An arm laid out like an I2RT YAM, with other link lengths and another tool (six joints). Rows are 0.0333 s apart.
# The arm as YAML. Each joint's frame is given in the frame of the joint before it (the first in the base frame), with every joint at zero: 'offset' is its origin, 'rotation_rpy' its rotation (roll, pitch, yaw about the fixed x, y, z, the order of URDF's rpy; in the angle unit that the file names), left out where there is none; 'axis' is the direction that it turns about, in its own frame. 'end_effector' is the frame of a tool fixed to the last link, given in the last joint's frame.
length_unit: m
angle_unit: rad
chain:
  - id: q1
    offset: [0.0, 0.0, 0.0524]
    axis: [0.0, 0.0, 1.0]
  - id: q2
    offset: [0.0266, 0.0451, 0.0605]
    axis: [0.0, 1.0, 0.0]
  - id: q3
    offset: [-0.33, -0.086, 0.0]
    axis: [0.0, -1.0, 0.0]
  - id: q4
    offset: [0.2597, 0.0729, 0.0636]
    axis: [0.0, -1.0, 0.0]
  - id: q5
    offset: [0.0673, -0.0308, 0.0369]
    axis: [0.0, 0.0, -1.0]
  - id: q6
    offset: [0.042, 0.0, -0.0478]
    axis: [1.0, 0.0, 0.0]
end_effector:
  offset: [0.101, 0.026, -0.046]
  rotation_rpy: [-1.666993, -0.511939, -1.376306]
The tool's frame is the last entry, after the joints.
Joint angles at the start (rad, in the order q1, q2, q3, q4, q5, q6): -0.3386 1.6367 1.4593 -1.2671 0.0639 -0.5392
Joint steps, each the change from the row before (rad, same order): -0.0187 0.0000 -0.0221 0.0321 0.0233 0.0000; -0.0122 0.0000 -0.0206 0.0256 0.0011 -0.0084; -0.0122 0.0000 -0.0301 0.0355 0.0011 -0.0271; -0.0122 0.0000 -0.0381 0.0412 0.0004 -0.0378; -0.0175 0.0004 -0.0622 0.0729 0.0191 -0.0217; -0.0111 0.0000 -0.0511 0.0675 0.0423 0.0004; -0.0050 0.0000 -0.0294 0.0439 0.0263 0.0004; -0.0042 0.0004 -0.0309 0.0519 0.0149 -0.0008; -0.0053 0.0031 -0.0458 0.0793 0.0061 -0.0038; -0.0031 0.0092 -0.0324 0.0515 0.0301 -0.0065; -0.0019 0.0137 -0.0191 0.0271 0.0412 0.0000
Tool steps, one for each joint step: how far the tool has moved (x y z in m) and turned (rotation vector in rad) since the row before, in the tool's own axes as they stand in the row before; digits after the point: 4 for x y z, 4 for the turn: 0.0063 0.0064 0.0058 -0.0148 0.0201 0.0220; 0.0030 0.0029 0.0056 0.0002 0.0048 0.0041; 0.0034 0.0038 0.0081 -0.0029 0.0051 -0.0143; 0.0028 0.0046 0.0101 -0.0054 0.0028 -0.0250; 0.0043 0.0074 0.0166 -0.0167 0.0168 -0.0007; 0.0046 0.0074 0.0133 -0.0316 0.0314 0.0190; 0.0031 0.0035 0.0077 -0.0178 0.0234 0.0108; 0.0031 0.0012 0.0085 -0.0052 0.0242 0.0080; 0.0035 -0.0006 0.0134 0.0061 0.0293 0.0062; 0.0024 0.0034 0.0105 -0.0246 0.0206 0.0027; 0.0015 0.0049 0.0078 -0.0400 0.0110 0.0072
